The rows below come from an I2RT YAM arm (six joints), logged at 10 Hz.
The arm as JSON. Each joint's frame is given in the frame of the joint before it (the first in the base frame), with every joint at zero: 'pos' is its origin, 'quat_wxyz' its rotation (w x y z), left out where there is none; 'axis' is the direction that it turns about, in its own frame. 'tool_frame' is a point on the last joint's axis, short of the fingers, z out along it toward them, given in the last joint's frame.
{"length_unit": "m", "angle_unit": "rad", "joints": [
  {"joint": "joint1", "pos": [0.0, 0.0, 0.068], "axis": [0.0, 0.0, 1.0]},
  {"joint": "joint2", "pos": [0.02, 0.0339, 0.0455], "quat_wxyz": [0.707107, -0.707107, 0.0, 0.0], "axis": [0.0, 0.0, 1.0]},
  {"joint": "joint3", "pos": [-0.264, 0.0, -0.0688], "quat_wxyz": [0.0, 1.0, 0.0, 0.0], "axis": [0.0, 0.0, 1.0]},
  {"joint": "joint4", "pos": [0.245, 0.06, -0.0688], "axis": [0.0, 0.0, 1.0]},
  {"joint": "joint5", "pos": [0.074, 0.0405, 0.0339], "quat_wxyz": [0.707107, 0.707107, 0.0, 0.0], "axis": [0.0, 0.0, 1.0]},
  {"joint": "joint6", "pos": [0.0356, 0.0, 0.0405], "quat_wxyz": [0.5, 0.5, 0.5, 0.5], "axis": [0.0, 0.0, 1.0]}
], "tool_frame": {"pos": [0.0, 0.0, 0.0], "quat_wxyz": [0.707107, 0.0, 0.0, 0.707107]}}
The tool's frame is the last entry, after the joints.
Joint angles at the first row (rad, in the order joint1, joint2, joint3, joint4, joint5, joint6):
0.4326, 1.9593, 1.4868, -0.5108, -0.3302, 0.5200
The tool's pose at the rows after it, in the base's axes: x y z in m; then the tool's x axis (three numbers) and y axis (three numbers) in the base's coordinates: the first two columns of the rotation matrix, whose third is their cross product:
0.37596, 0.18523, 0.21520, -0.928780, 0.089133, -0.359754, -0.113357, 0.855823, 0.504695
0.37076, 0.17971, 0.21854, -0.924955, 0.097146, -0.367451, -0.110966, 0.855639, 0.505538
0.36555, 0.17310, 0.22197, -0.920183, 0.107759, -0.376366, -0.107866, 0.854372, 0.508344
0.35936, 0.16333, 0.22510, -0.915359, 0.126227, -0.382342, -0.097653, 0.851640, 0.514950
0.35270, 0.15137, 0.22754, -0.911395, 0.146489, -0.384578, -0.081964, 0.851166, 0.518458
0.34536, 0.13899, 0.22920, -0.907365, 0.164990, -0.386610, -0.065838, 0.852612, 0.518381
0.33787, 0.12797, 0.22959, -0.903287, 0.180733, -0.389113, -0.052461, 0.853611, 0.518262
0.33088, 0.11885, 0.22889, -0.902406, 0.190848, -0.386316, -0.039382, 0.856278, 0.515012
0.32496, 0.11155, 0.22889, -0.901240, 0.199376, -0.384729, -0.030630, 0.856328, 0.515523
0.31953, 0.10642, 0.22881, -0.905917, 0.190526, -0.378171, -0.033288, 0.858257, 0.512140
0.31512, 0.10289, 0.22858, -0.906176, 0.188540, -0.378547, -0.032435, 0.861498, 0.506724
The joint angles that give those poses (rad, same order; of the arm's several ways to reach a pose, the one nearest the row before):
0.4310, 1.9289, 1.4631, -0.5080, -0.3210, 0.5170
0.4242, 1.8972, 1.4315, -0.4995, -0.3191, 0.5169
0.4146, 1.8632, 1.3976, -0.4884, -0.3191, 0.5170
0.3979, 1.8216, 1.3537, -0.4747, -0.3232, 0.5199
0.3756, 1.7781, 1.3081, -0.4681, -0.3267, 0.5200
0.3518, 1.7338, 1.2616, -0.4648, -0.3283, 0.5166
0.3301, 1.6925, 1.2151, -0.4584, -0.3301, 0.5124
0.3119, 1.6589, 1.1767, -0.4605, -0.3311, 0.5063
0.2965, 1.6300, 1.1460, -0.4617, -0.3356, 0.5016
0.2857, 1.6089, 1.1269, -0.4785, -0.3450, 0.4843
0.2794, 1.5907, 1.1086, -0.4840, -0.3436, 0.4756

